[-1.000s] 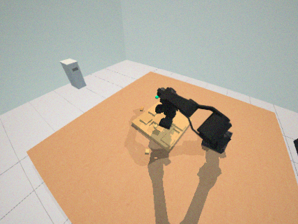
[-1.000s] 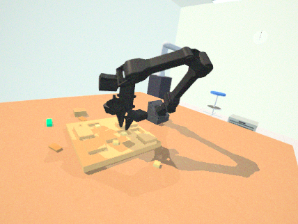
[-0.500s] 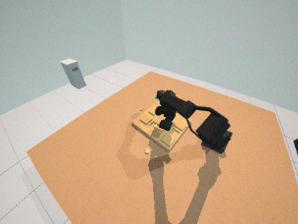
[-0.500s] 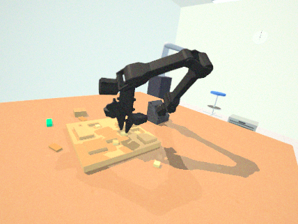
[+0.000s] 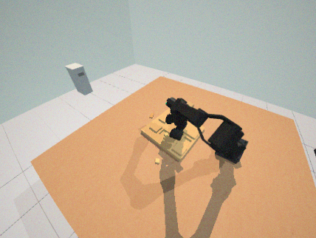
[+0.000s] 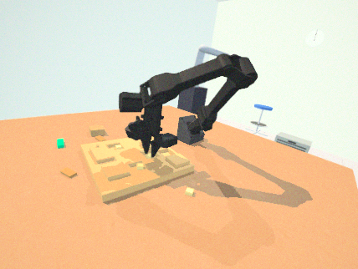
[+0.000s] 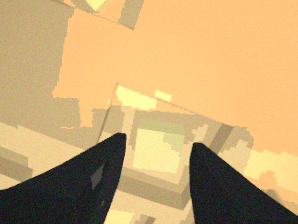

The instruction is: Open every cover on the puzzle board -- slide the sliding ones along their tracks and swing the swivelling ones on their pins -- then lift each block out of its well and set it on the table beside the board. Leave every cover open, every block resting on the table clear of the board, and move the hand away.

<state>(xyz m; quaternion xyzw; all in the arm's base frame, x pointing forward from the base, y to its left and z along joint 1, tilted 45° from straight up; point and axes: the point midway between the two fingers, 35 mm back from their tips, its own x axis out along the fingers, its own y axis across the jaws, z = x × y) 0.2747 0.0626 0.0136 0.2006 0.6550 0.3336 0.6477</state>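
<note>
Now: the tan puzzle board 5 cm ahead of my gripper tip.
</note>
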